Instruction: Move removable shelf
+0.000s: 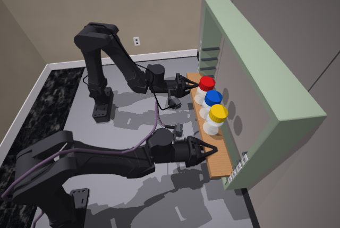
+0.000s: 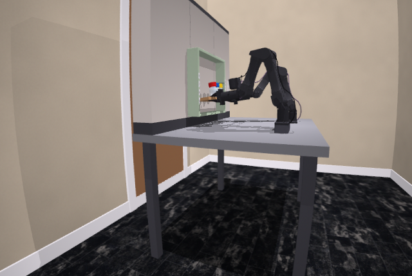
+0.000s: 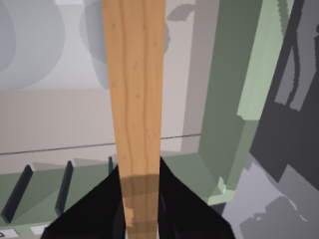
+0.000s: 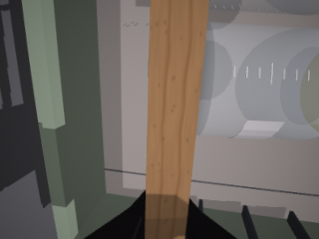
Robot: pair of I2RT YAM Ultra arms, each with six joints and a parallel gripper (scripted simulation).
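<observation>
The rack slot lies 4 cm ahead of my left hand, 9 cm to the left of it and 4 cm above it. From my left hand the other things lie so: blue-capped bottle: 2 cm ahead, 16 cm to the right, 5 cm above; then wooden shelf: 2 cm ahead, 15 cm to the right; then red-capped bottle: 1 cm ahead, 9 cm to the right, 6 cm above.
My right gripper is now 10 mm short of the yellow-capped bottle, 80 mm to the right of it and 60 mm below it. Round my right hand: green wall rack (60 mm ahead, 150 mm to the left, 110 mm above); then blue-capped bottle (140 mm to the left, 60 mm above); then wooden shelf (150 mm to the left).
</observation>
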